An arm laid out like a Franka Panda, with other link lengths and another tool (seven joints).
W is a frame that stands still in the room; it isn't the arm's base.
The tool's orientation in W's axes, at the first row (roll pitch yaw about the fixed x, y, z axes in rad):
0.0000 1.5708 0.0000
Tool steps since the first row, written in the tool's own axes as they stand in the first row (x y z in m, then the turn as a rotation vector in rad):
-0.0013 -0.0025 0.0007 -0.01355 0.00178 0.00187
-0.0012 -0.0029 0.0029 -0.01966 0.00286 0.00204
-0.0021 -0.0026 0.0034 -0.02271 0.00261 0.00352
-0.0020 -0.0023 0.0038 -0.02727 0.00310 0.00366
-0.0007 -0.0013 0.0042 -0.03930 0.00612 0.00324
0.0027 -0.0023 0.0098 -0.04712 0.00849 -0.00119
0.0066 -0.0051 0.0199 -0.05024 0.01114 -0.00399
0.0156 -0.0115 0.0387 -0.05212 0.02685 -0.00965
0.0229 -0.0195 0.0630 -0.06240 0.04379 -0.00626
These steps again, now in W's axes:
0.0007 -0.0025 0.0013 0.00187 0.00178 0.01355
0.0029 -0.0029 0.0012 0.00204 0.00286 0.01966
0.0034 -0.0026 0.0021 0.00352 0.00261 0.02271
0.0038 -0.0023 0.0020 0.00366 0.00310 0.02727
0.0042 -0.0013 0.0007 0.00324 0.00612 0.03930
0.0098 -0.0023 -0.0027 -0.00119 0.00849 0.04712
0.0199 -0.0051 -0.0066 -0.00399 0.01114 0.05024
0.0387 -0.0115 -0.0156 -0.00965 0.02685 0.05212
0.0630 -0.0195 -0.0229 -0.00626 0.04379 0.06240

